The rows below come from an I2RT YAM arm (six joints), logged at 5 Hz.
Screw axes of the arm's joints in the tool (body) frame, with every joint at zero. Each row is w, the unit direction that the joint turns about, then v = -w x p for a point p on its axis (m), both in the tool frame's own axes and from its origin. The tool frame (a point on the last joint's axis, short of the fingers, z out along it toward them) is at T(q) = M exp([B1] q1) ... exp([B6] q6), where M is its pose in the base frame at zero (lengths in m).
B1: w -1 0 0 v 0.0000 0.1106 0.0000
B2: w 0 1 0 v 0.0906 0.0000 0.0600
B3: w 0 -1 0 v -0.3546 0.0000 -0.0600
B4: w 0 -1 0 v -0.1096 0.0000 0.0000
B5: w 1 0 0 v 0.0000 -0.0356 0.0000
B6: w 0 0 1 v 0.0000 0.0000 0.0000
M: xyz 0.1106 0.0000 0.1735 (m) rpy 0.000 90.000 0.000 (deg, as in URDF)
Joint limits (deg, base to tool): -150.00..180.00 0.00..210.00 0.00..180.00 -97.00..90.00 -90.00..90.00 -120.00..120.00
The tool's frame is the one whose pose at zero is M.
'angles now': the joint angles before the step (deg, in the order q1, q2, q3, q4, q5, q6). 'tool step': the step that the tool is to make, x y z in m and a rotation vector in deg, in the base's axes. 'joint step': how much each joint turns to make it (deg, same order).
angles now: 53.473, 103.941, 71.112, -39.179, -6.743, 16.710
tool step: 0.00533, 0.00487, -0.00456, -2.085, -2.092, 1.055
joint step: 0.023, 1.968, 1.551, -0.195, 2.470, -1.880
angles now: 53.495, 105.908, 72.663, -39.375, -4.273, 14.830
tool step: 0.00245, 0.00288, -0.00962, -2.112, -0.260, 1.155
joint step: 0.066, 2.032, 0.590, -0.197, 1.093, -1.464
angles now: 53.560, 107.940, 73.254, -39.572, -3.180, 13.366
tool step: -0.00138, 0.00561, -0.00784, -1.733, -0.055, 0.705
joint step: 0.788, 1.837, 0.765, -0.306, 1.049, -0.197
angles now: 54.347, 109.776, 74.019, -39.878, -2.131, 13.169
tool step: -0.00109, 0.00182, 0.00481, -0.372, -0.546, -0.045
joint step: 0.372, -0.218, 0.875, -1.071, 0.743, 0.240
